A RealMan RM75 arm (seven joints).
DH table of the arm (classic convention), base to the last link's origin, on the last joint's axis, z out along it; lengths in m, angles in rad. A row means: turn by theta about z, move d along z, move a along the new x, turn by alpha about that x. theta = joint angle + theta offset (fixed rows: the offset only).
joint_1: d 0.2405; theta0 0; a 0; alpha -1.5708
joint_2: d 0; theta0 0; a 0; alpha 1.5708
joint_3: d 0.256; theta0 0; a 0; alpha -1.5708
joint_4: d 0; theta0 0; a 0; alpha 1.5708
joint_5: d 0.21; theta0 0; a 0; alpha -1.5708
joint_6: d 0; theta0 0; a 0; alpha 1.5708
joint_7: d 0.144; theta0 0; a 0; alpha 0
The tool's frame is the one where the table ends.
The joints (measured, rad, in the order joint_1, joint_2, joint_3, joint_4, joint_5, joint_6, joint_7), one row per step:
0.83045, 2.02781, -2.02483, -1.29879, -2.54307, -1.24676, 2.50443
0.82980, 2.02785, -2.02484, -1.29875, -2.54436, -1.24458, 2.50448
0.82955, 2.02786, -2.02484, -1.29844, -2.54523, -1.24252, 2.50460
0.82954, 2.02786, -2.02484, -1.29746, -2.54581, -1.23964, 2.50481
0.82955, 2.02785, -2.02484, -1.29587, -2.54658, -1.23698, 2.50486
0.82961, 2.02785, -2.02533, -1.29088, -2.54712, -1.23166, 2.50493
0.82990, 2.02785, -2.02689, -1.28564, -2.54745, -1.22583, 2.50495
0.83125, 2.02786, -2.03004, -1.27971, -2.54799, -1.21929, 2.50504
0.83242, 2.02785, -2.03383, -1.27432, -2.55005, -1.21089, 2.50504
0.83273, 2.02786, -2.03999, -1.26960, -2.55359, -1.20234, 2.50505
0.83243, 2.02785, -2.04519, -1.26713, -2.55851, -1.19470, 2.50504
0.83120, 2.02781, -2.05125, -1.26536, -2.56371, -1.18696, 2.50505
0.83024, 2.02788, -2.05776, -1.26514, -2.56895, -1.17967, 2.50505
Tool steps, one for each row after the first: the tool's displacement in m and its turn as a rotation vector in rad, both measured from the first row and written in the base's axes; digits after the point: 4 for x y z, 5 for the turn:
0.0000, 0.0002, 0.0000, 0.00164, 0.00090, 0.00098
0.0000, 0.0005, 0.0000, 0.00306, 0.00181, 0.00182
0.0000, 0.0008, -0.0001, 0.00472, 0.00316, 0.00254
0.0002, 0.0012, -0.0002, 0.00636, 0.00381, 0.00291
0.0010, 0.0020, -0.0005, 0.00884, 0.00434, 0.00199
0.0018, 0.0026, -0.0011, 0.01075, 0.00451, 0.00176
0.0024, 0.0031, -0.0018, 0.01217, 0.00367, 0.00316
0.0030, 0.0038, -0.0027, 0.01478, 0.00316, 0.00689
0.0038, 0.0042, -0.0037, 0.01679, 0.00068, 0.01223
0.0044, 0.0046, -0.0044, 0.01963, -0.00140, 0.01866
0.0051, 0.0047, -0.0052, 0.02208, -0.00373, 0.02534
0.0054, 0.0047, -0.0061, 0.02385, -0.00567, 0.03356

